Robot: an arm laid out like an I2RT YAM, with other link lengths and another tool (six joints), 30 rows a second.
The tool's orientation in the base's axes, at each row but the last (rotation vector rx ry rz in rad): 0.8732, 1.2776, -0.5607; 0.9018, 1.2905, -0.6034; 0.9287, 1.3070, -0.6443; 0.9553, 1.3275, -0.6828; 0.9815, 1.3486, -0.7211; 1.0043, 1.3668, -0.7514
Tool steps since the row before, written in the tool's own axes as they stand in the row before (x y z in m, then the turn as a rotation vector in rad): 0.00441, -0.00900, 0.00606, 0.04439, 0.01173, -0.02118; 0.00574, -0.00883, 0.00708, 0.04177, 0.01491, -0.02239; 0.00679, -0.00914, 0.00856, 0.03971, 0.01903, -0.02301; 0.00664, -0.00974, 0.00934, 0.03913, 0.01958, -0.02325; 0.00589, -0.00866, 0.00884, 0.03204, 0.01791, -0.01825; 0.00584, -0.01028, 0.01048, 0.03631, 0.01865, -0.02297
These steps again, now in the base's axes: -0.00253, -0.00963, -0.00617, 0.00700, 0.02852, -0.04116; -0.00213, -0.01010, -0.00739, 0.00838, 0.03098, -0.03793; -0.00205, -0.01126, -0.00848, 0.01115, 0.03338, -0.03507; -0.00288, -0.01206, -0.00850, 0.01142, 0.03379, -0.03440; -0.00294, -0.01102, -0.00760, 0.01137, 0.02779, -0.02791; -0.00422, -0.01300, -0.00792, 0.01042, 0.03288, -0.03169
